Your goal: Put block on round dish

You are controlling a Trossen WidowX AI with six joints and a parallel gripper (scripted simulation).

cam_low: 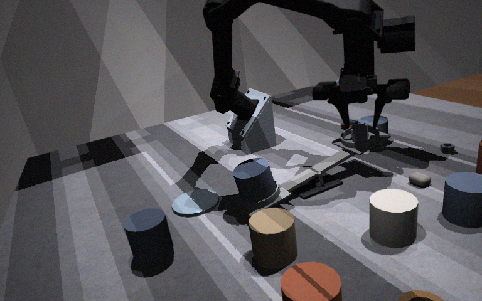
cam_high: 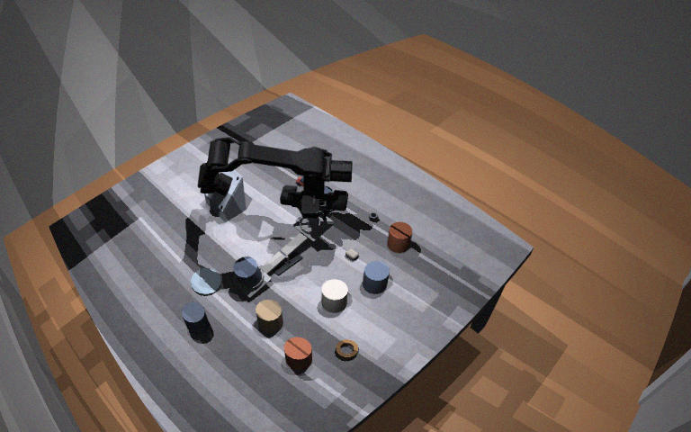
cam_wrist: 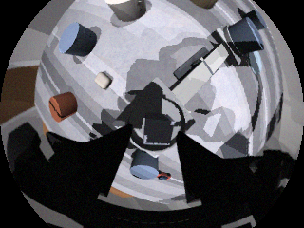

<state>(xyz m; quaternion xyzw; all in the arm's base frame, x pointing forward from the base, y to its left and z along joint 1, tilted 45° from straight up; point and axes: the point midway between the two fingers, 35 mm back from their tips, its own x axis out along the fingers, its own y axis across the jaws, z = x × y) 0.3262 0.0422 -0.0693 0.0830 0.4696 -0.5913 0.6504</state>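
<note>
Right now my gripper tip is 10 mm above the grey block. Also, from my gripper tip: white cup 180 mm ahead, 150 mm to the right, 60 mm below; dark lump 130 mm ahead, 90 mm below, 20 mm to the left; small nut 190 mm to the left, 90 mm below, 80 mm ahead.
</note>
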